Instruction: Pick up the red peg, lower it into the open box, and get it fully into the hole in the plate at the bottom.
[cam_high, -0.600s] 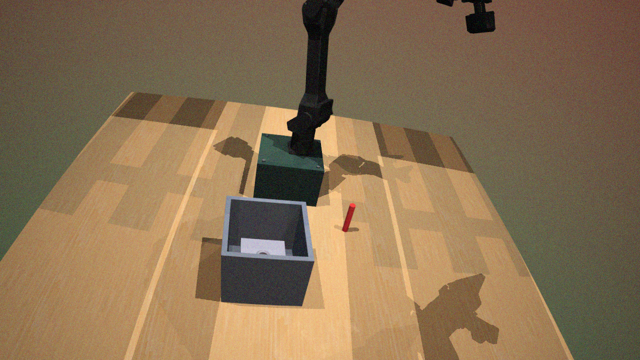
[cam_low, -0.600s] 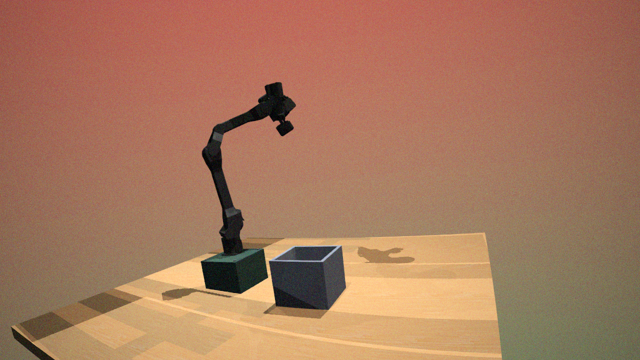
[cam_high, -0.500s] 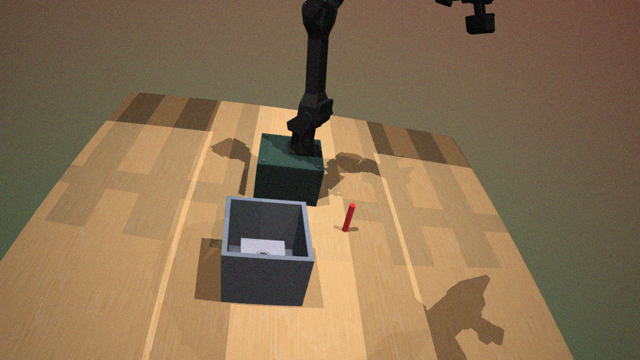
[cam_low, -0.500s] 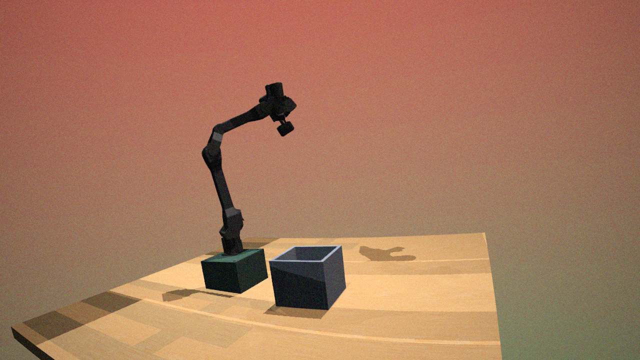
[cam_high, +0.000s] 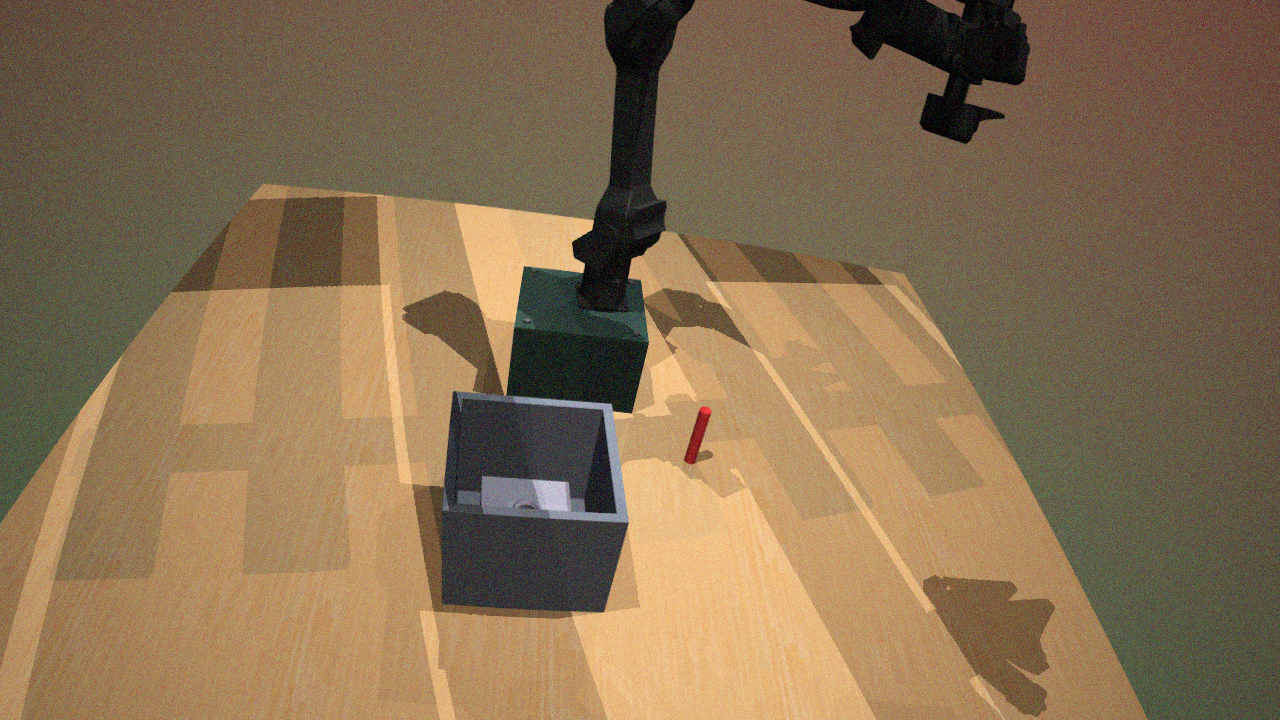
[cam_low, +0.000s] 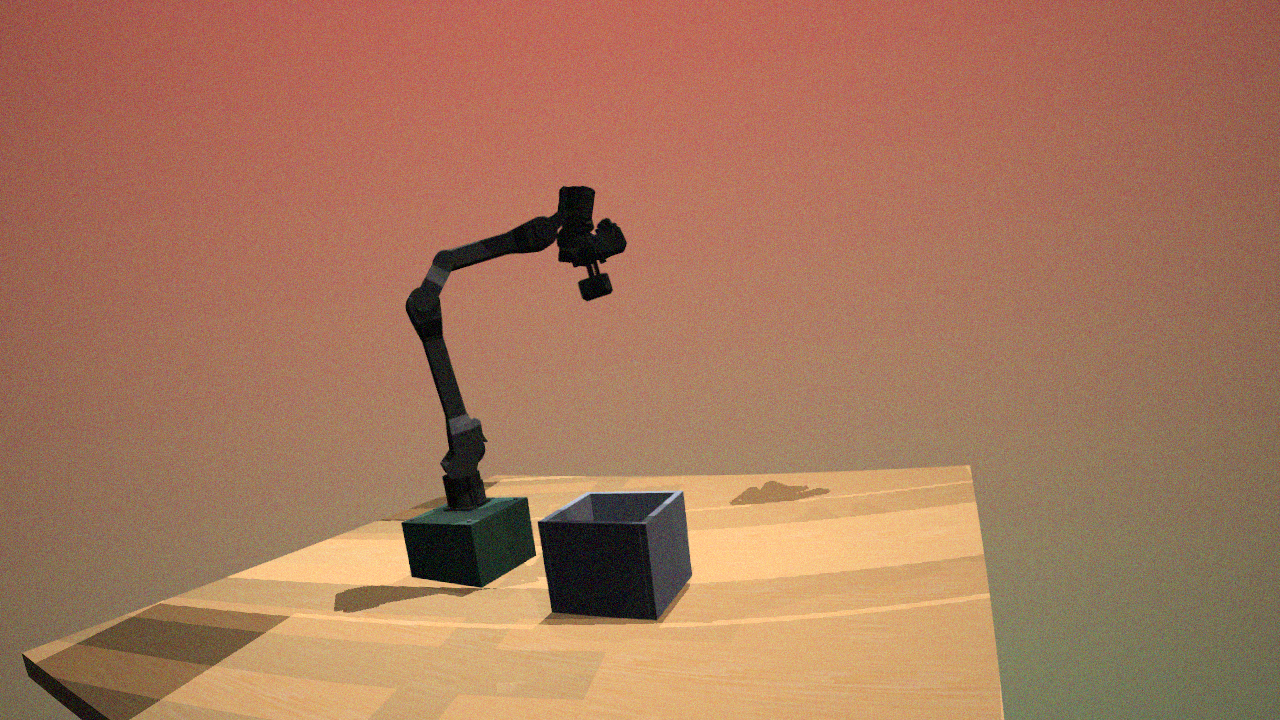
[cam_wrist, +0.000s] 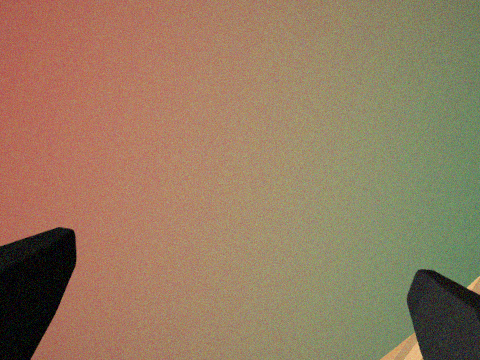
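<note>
Right now my gripper tip is 490 mm above the red peg, 260 mm to the left of it and 50 mm short of it. From my gripper tip the other things lie so: pale plate: 490 mm below, 460 mm to the right, 200 mm ahead.
</note>
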